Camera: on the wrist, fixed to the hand. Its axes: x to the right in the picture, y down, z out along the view.
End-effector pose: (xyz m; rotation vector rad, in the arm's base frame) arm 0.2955 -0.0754 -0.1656 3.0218 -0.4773 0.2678
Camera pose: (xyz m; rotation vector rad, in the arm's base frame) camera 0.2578 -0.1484 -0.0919 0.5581 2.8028 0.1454
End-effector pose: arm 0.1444 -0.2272 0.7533 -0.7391 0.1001 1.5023
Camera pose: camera 0.0939 -0.2713 0.6656 -0.3247 -0.6511 -1.4817
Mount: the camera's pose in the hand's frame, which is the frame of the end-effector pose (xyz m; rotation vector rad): 0.0000 0.0842 -0.0714 -0.1161 0.2700 -3.0302
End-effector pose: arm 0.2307 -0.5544 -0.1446 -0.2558 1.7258 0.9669
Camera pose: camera 0.1303 -0.5507 -0.0989 -2.0198 -0.1011 -1.2910
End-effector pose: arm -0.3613 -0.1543 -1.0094 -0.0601 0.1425 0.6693
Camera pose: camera -0.4217 -0.0956 -1.0808 -0.3493 0.1158 -2.3667
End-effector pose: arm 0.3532 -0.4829 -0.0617 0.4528 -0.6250 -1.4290
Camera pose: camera 0.4636 -0.4798 -0.0626 -0.7463 -0.6407 1.6619
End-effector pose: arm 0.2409 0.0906 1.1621 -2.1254 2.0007 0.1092
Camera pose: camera 0.1504 0.0715 1.2224 2.1968 2.0691 0.4451
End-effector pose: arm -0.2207 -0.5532 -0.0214 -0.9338 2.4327 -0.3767
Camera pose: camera -0.3054 -0.4867 0.0028 2.5005 0.7484 0.7012
